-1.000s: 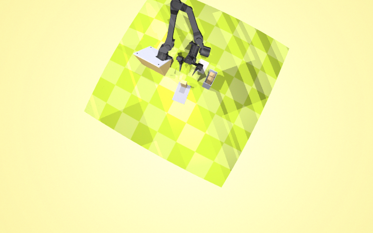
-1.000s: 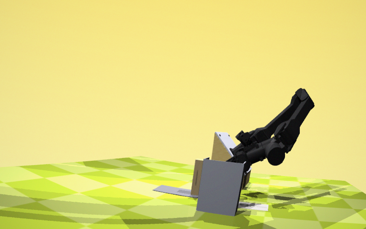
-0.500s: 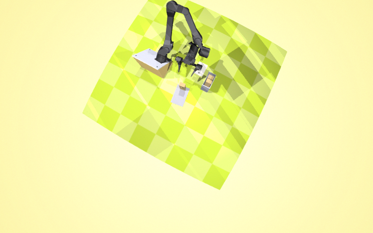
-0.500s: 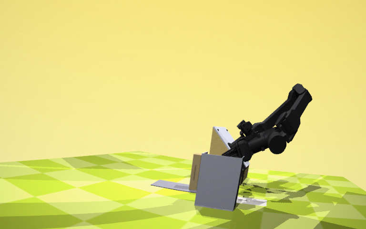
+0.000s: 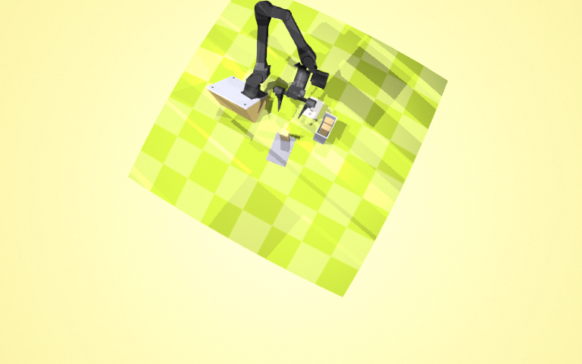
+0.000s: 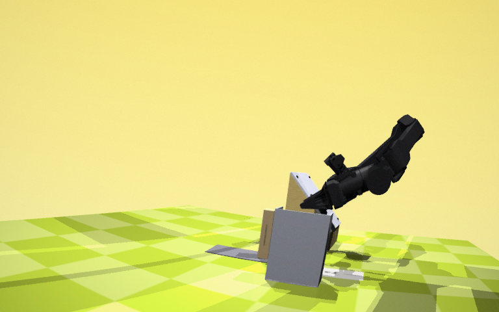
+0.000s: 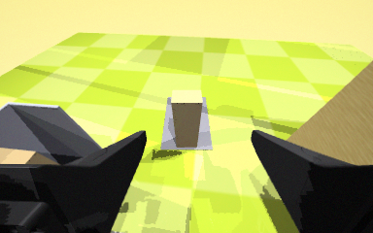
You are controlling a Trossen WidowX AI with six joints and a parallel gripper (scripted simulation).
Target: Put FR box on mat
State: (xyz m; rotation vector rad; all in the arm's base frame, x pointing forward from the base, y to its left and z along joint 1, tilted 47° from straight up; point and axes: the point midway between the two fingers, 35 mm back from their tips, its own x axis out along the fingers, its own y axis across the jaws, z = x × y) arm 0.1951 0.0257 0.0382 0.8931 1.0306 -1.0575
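Right now my gripper tip is 4 cm short of the grey mat, 12 cm to the left of it and 14 cm above it. From my gripper tip the other things lie so: thin white slab 5 cm ahead, 14 cm to the left, 14 cm below.
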